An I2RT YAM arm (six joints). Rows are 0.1 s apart.
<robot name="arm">
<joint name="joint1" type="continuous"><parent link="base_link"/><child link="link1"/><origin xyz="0 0 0.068" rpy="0 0 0"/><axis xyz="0 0 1"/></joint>
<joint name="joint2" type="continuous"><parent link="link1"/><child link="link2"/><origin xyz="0.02 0.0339 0.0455" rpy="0 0 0"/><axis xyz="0 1 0"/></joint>
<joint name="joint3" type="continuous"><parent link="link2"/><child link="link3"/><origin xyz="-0.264 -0.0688 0" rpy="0 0 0"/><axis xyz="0 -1 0"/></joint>
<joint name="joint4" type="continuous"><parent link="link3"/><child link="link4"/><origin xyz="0.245 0.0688 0.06" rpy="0 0 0"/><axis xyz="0 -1 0"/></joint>
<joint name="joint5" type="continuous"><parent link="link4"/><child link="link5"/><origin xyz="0.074 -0.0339 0.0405" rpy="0 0 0"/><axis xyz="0 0 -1"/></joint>
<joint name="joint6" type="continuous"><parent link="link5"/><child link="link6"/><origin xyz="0.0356 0 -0.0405" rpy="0 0 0"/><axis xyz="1 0 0"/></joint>
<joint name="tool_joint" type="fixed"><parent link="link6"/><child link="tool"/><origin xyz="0 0 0" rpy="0 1.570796 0"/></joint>
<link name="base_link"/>
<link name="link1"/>
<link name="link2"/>
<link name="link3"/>
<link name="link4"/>
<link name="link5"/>
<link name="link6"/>
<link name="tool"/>
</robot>
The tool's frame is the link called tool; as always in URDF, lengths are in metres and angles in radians. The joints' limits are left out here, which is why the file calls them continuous.
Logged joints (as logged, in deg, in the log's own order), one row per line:
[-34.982, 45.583, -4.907, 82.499, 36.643, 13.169]
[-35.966, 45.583, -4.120, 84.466, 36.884, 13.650]
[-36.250, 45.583, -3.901, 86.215, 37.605, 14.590]
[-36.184, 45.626, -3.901, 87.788, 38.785, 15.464]
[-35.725, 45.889, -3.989, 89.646, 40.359, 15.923]
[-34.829, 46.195, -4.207, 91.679, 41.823, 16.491]
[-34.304, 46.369, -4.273, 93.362, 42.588, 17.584]
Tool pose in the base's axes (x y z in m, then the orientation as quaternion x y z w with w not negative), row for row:
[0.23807, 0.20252, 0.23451, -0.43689, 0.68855, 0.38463, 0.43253]
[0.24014, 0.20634, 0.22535, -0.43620, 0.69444, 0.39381, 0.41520]
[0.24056, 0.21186, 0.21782, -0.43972, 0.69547, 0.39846, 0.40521]
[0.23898, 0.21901, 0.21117, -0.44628, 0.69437, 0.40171, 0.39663]
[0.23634, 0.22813, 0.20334, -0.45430, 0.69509, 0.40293, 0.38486]
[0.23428, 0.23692, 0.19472, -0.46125, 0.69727, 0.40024, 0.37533]
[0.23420, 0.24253, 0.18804, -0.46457, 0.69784, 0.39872, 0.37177]
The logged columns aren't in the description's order. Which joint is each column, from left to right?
Columns, left to right: joint5, joint3, joint6, joint2, joint1, joint4.
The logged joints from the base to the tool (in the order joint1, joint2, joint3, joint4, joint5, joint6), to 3 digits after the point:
[36.643, 82.499, 45.583, 13.169, -34.982, -4.907]
[36.884, 84.466, 45.583, 13.650, -35.966, -4.120]
[37.605, 86.215, 45.583, 14.590, -36.250, -3.901]
[38.785, 87.788, 45.626, 15.464, -36.184, -3.901]
[40.359, 89.646, 45.889, 15.923, -35.725, -3.989]
[41.823, 91.679, 46.195, 16.491, -34.829, -4.207]
[42.588, 93.362, 46.369, 17.584, -34.304, -4.273]

